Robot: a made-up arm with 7 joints. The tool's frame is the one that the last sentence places.
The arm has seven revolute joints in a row. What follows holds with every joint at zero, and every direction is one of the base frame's. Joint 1 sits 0.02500 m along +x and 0.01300 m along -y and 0.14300 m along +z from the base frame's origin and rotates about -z. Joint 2 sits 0.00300 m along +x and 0.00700 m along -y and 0.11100 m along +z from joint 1 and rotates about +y. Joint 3 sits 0.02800 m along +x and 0.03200 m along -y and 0.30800 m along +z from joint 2 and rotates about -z. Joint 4 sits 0.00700 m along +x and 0.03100 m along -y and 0.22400 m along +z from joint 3 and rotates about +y. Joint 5 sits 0.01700 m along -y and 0.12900 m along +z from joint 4 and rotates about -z. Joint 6 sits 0.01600 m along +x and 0.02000 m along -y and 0.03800 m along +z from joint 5 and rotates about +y. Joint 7 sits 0.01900 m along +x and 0.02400 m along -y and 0.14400 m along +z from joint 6 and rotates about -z. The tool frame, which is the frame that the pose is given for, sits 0.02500 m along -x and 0.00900 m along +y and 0.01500 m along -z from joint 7; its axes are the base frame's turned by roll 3.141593, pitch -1.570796 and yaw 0.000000 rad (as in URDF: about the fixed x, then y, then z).
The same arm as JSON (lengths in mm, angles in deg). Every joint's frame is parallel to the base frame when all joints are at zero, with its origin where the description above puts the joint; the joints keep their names.
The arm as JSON. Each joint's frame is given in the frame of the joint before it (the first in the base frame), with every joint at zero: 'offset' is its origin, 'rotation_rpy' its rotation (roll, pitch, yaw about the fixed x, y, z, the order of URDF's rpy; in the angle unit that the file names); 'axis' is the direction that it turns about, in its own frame. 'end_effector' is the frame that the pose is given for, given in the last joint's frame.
{"length_unit": "mm", "angle_unit": "deg", "chain": [
  {"id": "joint 1", "offset": [25.0, -13.0, 143.0], "rotation_rpy": [0.0, 0.0, 0.0], "axis": "-z"},
  {"id": "joint 2", "offset": [3.0, -7.0, 111.0], "rotation_rpy": [0.0, 0.0, 0.0], "axis": "+y"},
  {"id": "joint 3", "offset": [28.0, -32.0, 308.0], "rotation_rpy": [0.0, 0.0, 0.0], "axis": "-z"},
  {"id": "joint 4", "offset": [7.0, -31.0, 224.0], "rotation_rpy": [0.0, 0.0, 0.0], "axis": "+y"},
  {"id": "joint 5", "offset": [0.0, -17.0, 129.0], "rotation_rpy": [0.0, 0.0, 0.0], "axis": "-z"},
  {"id": "joint 6", "offset": [16.0, -20.0, 38.0], "rotation_rpy": [0.0, 0.0, 0.0], "axis": "+y"},
  {"id": "joint 7", "offset": [19.0, -24.0, 144.0], "rotation_rpy": [0.0, 0.0, 0.0], "axis": "-z"}
], "end_effector": {"offset": [-25.0, 9.0, -15.0], "rotation_rpy": [-180.0, -90.0, 0.0]}}

